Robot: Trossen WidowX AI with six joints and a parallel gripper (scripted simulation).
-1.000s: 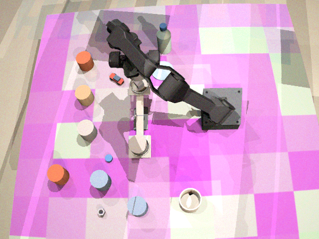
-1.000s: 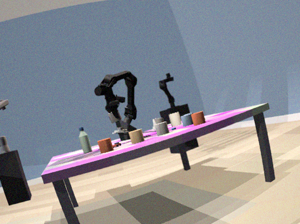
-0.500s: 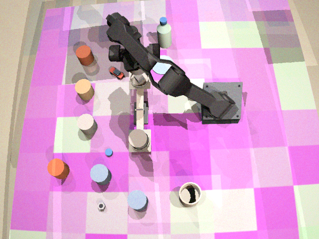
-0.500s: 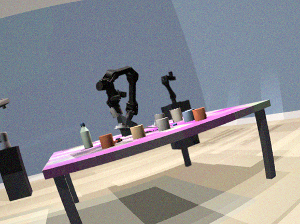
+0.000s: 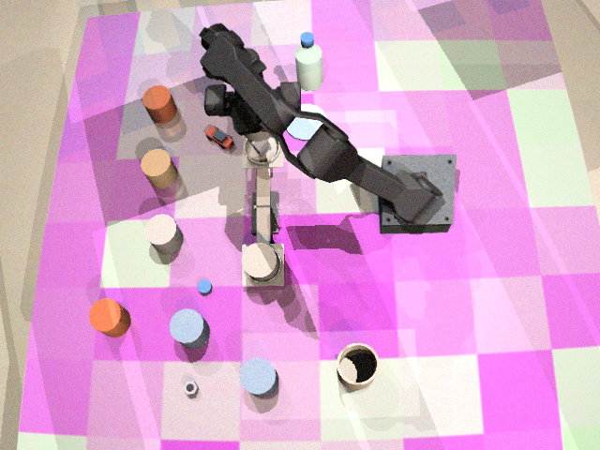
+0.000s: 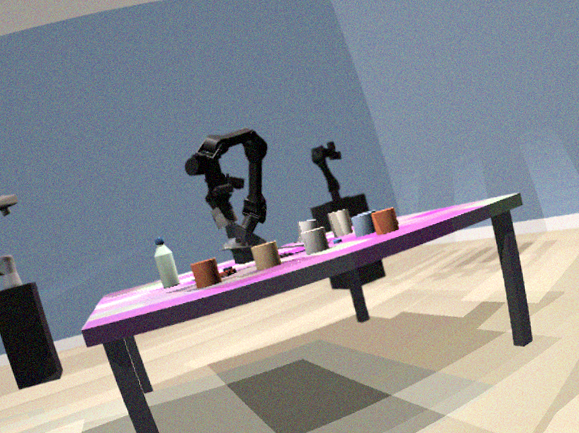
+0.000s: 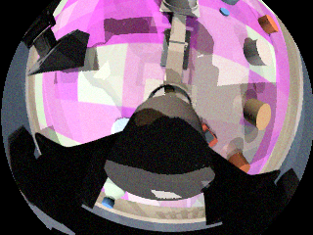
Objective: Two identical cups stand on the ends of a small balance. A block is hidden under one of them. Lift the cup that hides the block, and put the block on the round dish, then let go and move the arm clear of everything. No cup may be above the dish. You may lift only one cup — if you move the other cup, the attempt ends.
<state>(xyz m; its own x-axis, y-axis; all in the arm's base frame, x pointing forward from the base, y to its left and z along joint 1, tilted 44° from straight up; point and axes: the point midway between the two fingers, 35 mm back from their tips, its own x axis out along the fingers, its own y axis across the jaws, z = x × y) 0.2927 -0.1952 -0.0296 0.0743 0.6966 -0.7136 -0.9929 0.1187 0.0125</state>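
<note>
Now: gripper tip 17 cm above the white round dish, 10 cm past it and 9 cm to the left of it. Round my gripper tip: bottle 22 cm to the right, 12 cm behind, 6 cm below; small red thing 16 cm below, 11 cm ahead, 7 cm to the right; balance 13 cm to the left, 13 cm below, 1 cm ahead.
</note>
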